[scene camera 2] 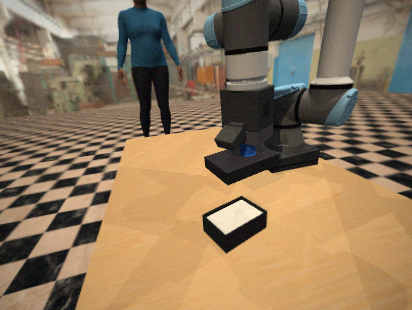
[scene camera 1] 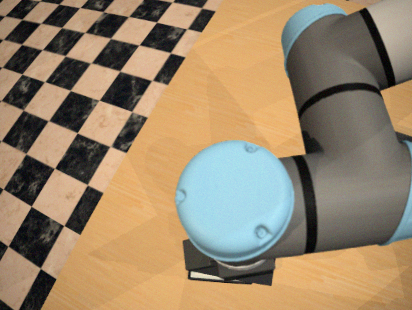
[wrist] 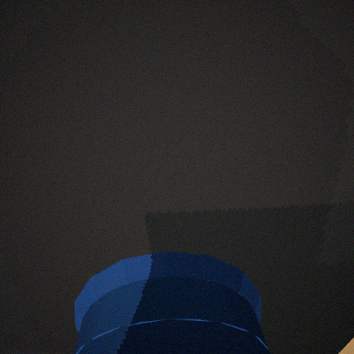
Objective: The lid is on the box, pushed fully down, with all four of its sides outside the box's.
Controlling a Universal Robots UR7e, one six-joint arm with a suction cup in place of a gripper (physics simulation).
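Frame: origin at the arm's base, x right, y ahead, z up, level; centimetres.
Seen in the pictures: end effector, tool point: (scene camera 2: 247, 158) (wrist: 166, 278); arm's base, origin of the base link: (scene camera 2: 283, 144).
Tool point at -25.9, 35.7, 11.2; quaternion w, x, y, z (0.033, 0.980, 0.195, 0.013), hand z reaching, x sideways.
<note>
Offsets run from my tool point to a thing's top centre, as dx, dy, dz. Level surfaces: height alone.
The black lid {+0.0, +1.8, +1.7} (scene camera 1: 263, 280) (scene camera 2: 230, 169) (wrist: 175, 125) hangs level from my gripper, a blue suction cup (scene camera 2: 248, 151) (wrist: 169, 287), which is shut on its top face. The black box {-0.7, +4.1, -12.6} (scene camera 1: 215, 281) (scene camera 2: 247, 234) with a cream inside stands upright on the table. In scene camera 2 the lid is in the air, higher in the picture than the box, with a gap between them. In scene camera 1 the lid and the arm cover most of the box, and a strip of its cream inside shows at the lower left. The suction cup is hidden there.
The wooden table {dz -17.3} (scene camera 1: 135, 250) (scene camera 2: 150, 210) ends at the checkered floor on the left. The arm's dark base plate (scene camera 2: 302, 159) stands at the back right, behind the lid in scene camera 2. A person (scene camera 2: 145, 40) in a blue top stands beyond the table's far edge.
</note>
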